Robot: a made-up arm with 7 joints.
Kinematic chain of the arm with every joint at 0, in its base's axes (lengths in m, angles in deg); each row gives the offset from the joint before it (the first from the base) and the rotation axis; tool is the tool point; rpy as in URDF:
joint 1: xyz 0 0 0.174 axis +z
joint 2: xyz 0 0 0 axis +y
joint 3: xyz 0 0 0.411 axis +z
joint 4: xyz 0.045 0 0 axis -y
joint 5: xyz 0.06 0 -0.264 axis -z
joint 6: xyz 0 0 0 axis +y
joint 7: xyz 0.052 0 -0.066 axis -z
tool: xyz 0 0 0 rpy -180 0 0
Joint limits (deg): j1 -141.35..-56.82 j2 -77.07..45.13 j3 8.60..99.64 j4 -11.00..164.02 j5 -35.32..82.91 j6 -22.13..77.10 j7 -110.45..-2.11
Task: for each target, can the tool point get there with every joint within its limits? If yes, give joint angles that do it. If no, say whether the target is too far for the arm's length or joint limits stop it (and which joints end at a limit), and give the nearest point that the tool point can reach.
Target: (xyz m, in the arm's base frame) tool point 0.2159 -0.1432 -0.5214
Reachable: no: joint limits stop it (at a limit: joint 1, joint 2) | nearest point 0.1947 -0.2209 0.0808 | short by 0.608 m
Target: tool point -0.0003 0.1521 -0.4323
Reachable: no: joint limits stop it (at a limit: joint 1, joint 2, joint 3, joint 5, joint 6) | nearest point 0.0570 0.1677 0.1203 | short by 0.556 m
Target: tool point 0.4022 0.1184 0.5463
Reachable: yes | joints -94.79 -21.11 87.41 81.24 56.68 59.08 -37.46
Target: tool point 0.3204 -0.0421 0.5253
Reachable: yes | joints -92.43 -26.54 60.77 66.68 -3.63 60.52 -38.38
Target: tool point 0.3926 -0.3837 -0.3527
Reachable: no: joint limits stop it (at a limit: joint 1, joint 2) | nearest point 0.2732 -0.3170 0.0933 | short by 0.466 m
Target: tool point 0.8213 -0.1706 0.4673
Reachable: no: too far | nearest point 0.5538 -0.1960 0.4613 | short by 0.269 m
